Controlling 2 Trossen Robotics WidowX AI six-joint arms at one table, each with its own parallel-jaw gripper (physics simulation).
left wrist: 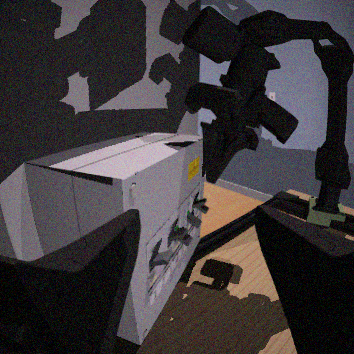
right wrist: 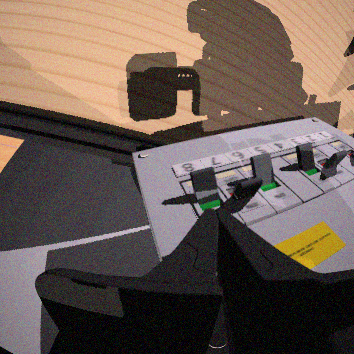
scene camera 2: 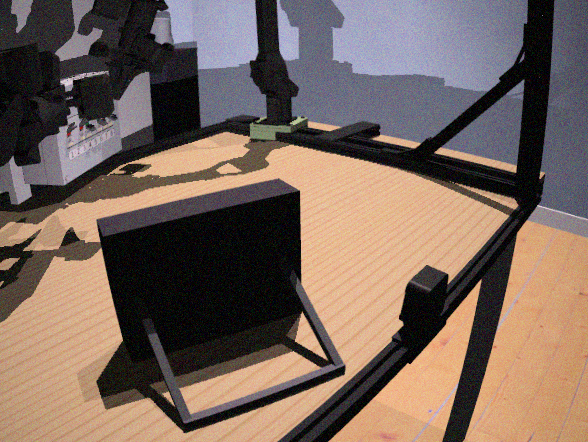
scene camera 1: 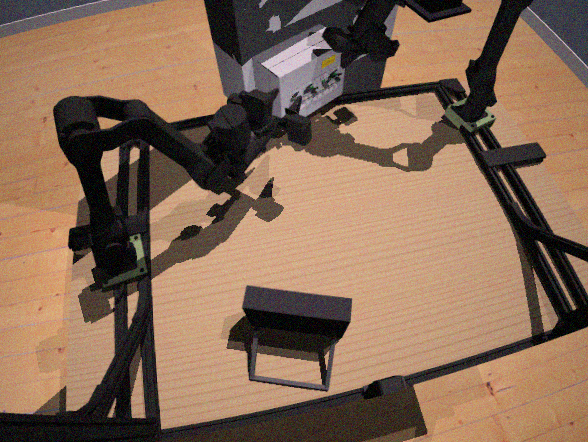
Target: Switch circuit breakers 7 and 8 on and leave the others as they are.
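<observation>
The grey breaker box stands at the table's back edge. In the right wrist view, breaker 8's lever leans toward the number row with green showing. The neighbouring lever, seemingly breaker 7's, leans the other way with red showing. Breaker 6's lever and another farther lever show green; a farther lever shows red. My right gripper is shut and empty, its tips close to levers 8 and 7. My left gripper is part open and empty, near the box's front.
A black panel on a stand stands on the table toward the front. Black rails edge the table. A dark grey cabinet stands behind the breaker box. A yellow label is on the box front.
</observation>
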